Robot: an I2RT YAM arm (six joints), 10 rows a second.
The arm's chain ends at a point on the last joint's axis. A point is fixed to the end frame.
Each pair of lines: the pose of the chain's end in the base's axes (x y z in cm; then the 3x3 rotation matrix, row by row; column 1 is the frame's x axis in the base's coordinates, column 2 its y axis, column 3 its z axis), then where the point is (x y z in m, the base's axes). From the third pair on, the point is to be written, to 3 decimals.
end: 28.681 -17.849 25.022; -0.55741 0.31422 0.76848; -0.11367 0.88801 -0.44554; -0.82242 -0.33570 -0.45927
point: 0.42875 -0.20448 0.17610
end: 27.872 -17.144 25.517; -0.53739 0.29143 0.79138; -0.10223 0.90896 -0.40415; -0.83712 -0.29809 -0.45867
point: 0.42284 -0.19023 0.18311
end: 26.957 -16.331 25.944; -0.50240 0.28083 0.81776; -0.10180 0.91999 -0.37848; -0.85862 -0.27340 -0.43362
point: 0.417 -0.178 0.193
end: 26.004 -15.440 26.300; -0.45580 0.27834 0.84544; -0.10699 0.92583 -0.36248; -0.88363 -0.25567 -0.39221
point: 0.411 -0.166 0.204
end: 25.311 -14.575 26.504; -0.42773 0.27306 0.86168; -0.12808 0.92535 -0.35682; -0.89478 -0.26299 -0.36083
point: 0.406 -0.156 0.211
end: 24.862 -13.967 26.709; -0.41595 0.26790 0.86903; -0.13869 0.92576 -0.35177; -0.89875 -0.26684 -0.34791
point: 0.402 -0.149 0.215
